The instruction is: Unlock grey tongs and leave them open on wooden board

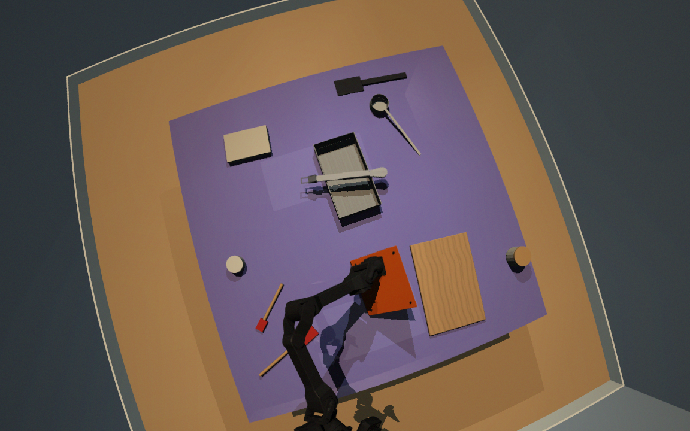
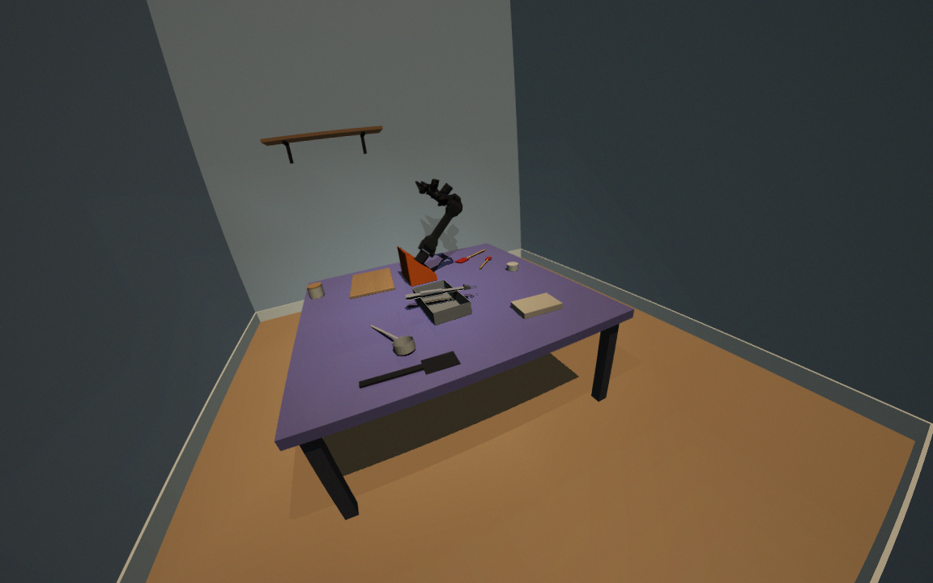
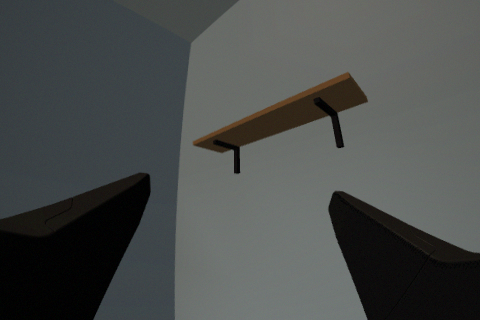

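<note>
My gripper tip is now 820 mm short of the roasting tin, 490 mm above it and 130 mm to the left of it. Round my gripper tip: tan block 1050 mm ahead, 500 mm below, 230 mm to the left; wooden board 510 mm below, 420 mm to the right, 320 mm ahead; small cylinder 590 mm ahead, 500 mm below, 360 mm to the left.
</note>
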